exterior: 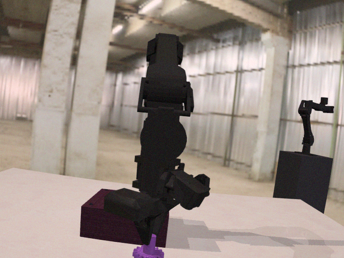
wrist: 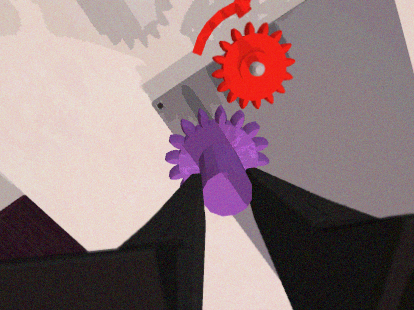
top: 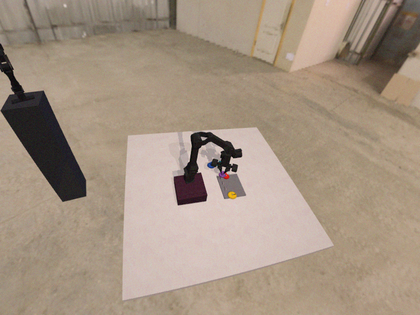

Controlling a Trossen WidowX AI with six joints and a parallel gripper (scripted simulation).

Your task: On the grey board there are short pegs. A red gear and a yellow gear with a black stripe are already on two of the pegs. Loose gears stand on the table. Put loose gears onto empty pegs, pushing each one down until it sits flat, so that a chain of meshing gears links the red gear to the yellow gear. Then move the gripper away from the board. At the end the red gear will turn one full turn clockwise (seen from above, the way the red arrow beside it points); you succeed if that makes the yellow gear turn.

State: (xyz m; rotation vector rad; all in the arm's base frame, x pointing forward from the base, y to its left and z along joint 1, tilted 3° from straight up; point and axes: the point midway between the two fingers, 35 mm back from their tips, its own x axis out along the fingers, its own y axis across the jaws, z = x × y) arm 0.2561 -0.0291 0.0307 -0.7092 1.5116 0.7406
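My gripper tip is now 50 mm short of the red gear, 10 mm to the right of it and 70 mm above it. Round my gripper tip: purple gear (10 mm below); teal gear (60 mm ahead, 150 mm to the left, 70 mm below); yellow gear (10 mm ahead, 160 mm to the right, 70 mm below).
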